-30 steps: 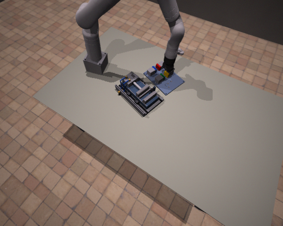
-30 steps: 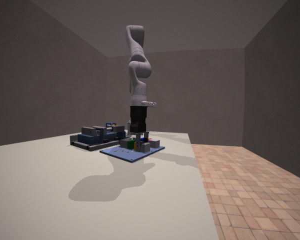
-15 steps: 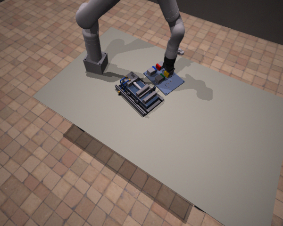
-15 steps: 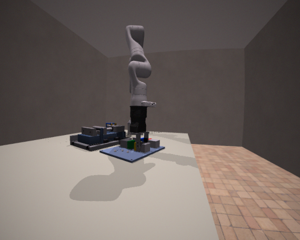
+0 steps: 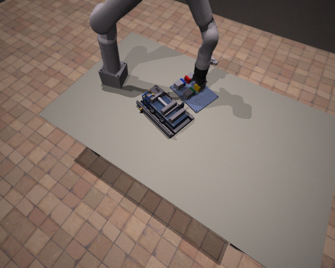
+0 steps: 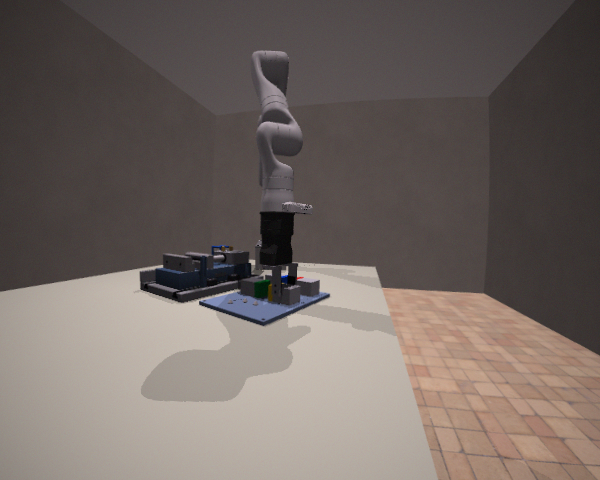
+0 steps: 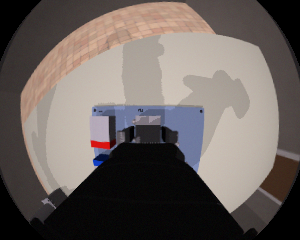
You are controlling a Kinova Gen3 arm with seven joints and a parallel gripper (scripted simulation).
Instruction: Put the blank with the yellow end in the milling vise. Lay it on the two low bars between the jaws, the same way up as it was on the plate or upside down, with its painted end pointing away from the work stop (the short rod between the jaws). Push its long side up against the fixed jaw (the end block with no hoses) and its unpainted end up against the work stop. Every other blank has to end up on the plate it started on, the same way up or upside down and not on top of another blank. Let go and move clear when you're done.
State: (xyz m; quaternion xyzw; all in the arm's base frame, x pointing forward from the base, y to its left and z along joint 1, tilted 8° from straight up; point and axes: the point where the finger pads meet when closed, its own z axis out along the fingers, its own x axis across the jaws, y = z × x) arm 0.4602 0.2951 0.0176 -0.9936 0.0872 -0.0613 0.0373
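My gripper is now 20 mm above the yellow-ended blank. From my hand the other things lie so: green-ended blank (90 mm to the right, 20 mm below, 20 mm behind); then red-ended blank (90 mm behind, 20 mm below, 10 mm to the left); then blue plate (40 mm to the right, 40 mm below, 10 mm behind).
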